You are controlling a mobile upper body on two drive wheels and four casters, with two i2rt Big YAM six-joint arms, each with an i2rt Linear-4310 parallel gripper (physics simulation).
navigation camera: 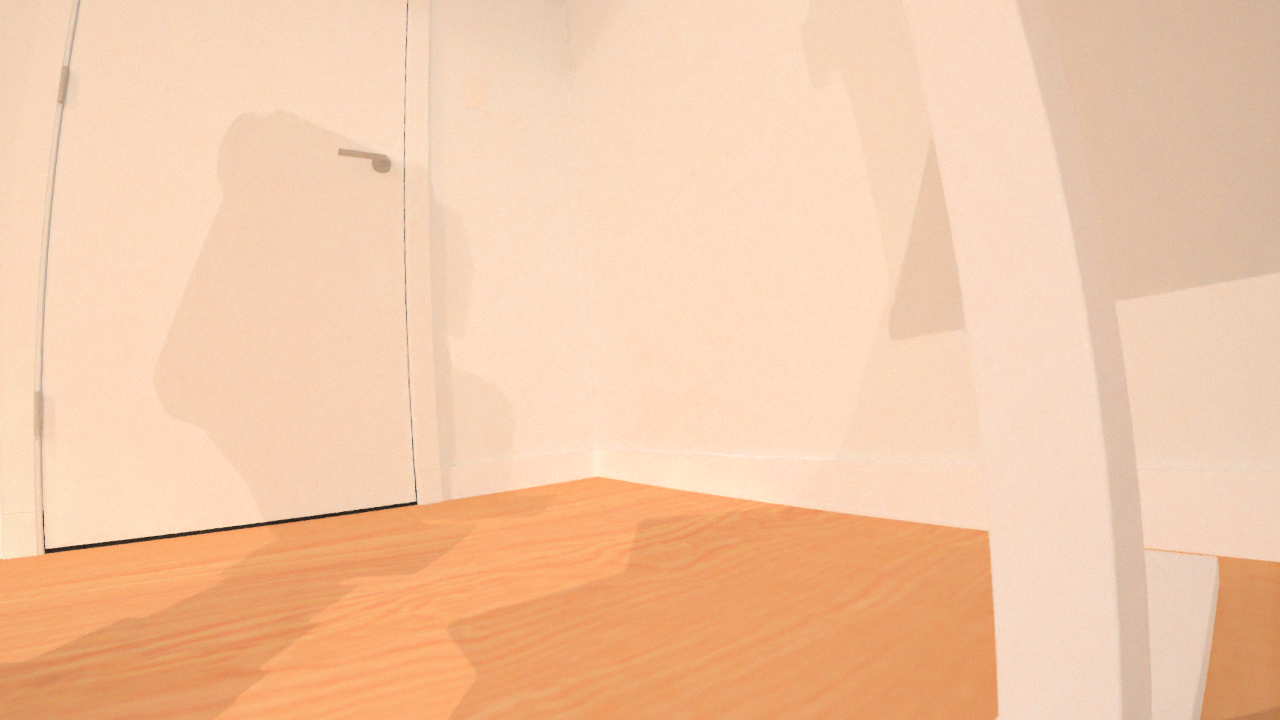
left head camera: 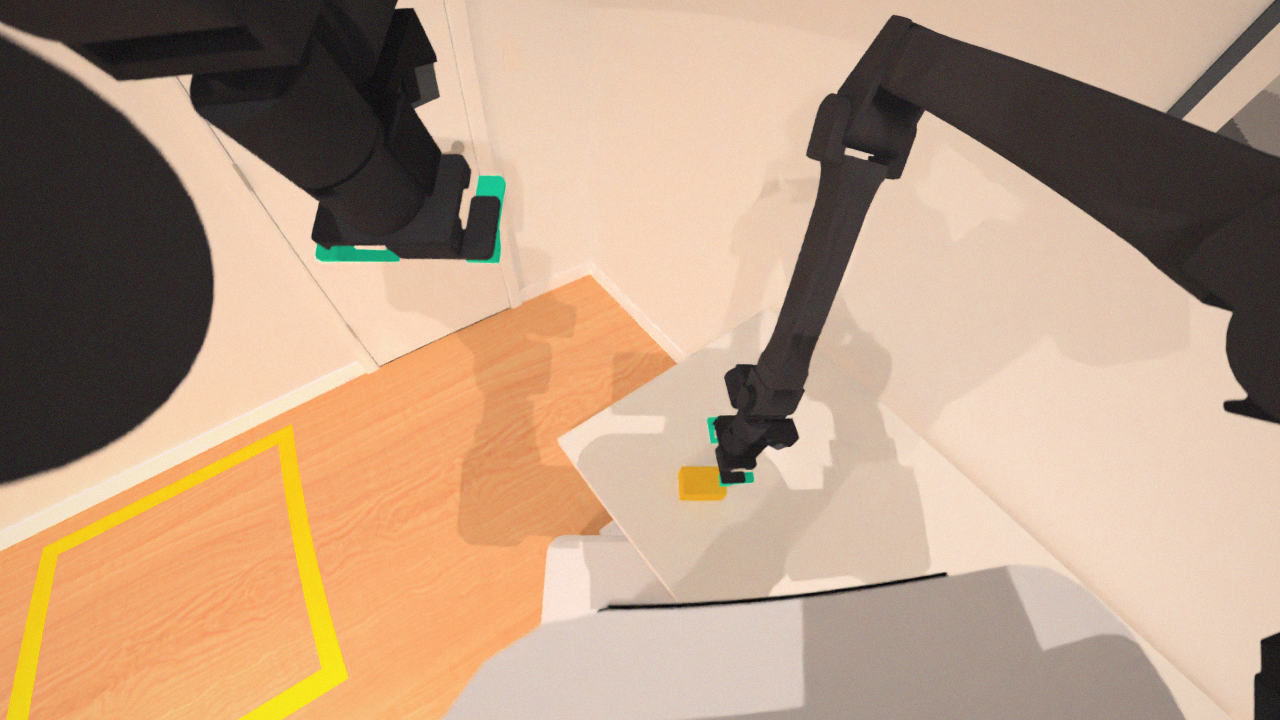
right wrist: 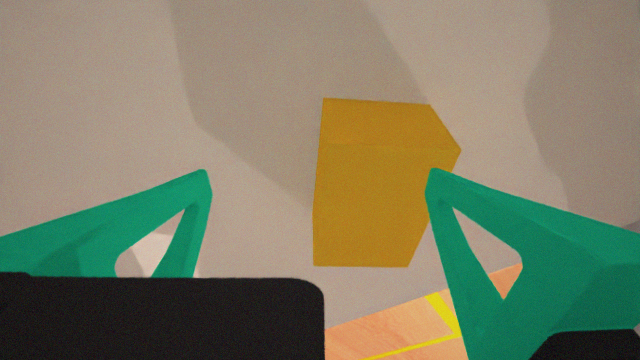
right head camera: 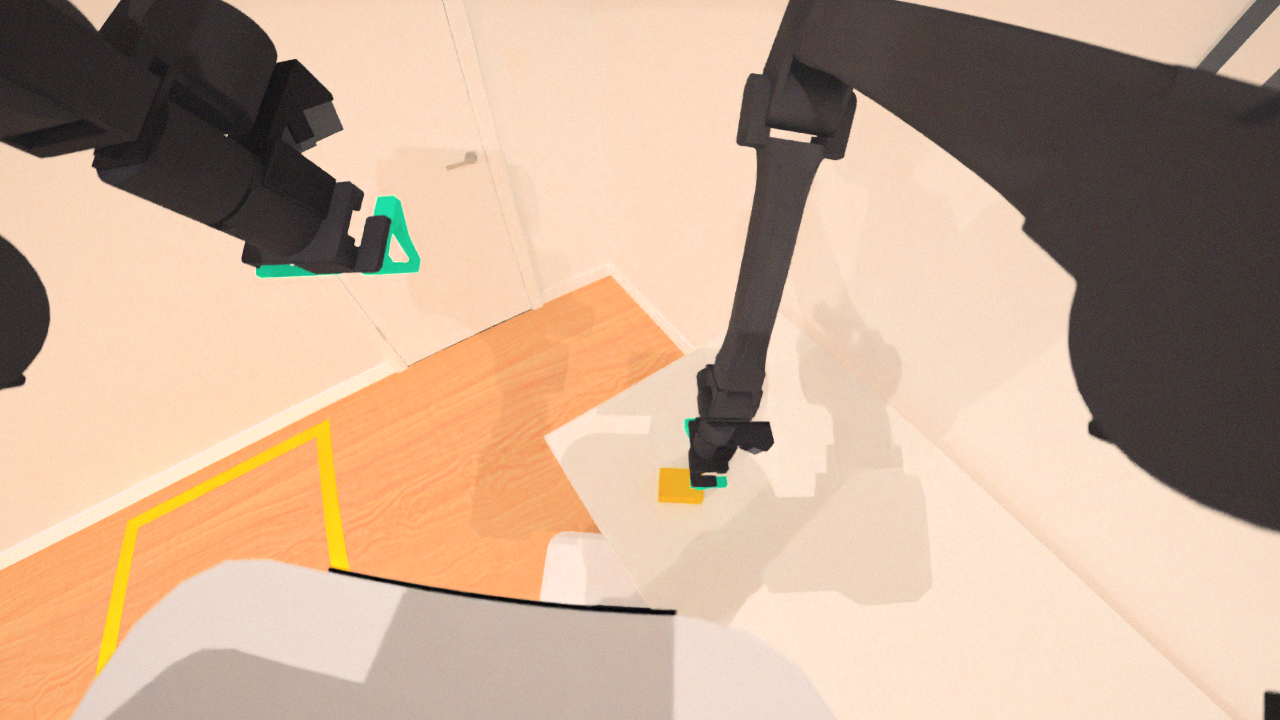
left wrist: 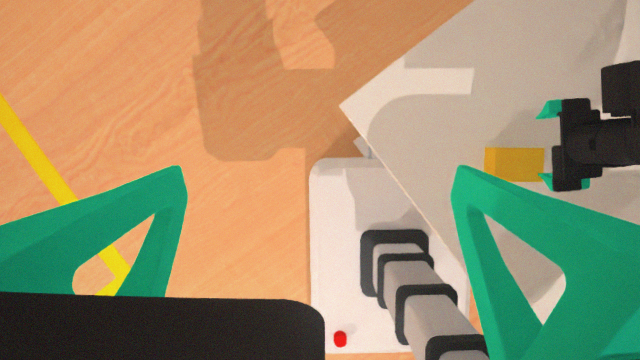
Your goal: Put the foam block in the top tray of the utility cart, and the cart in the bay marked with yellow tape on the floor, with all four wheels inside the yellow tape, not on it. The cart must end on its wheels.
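A yellow-orange foam block rests on the white table. My right gripper is open beside the block; in the right wrist view one fingertip overlaps the block's right edge. My left gripper is open, raised away from the block. The yellow tape outlines a bay on the wood floor, partly cut off or hidden. The utility cart does not show.
The white table stands near the wall. A white base with a telescoping column lies beside the table's edge. A door is at the left, and a pale curved post stands at the right.
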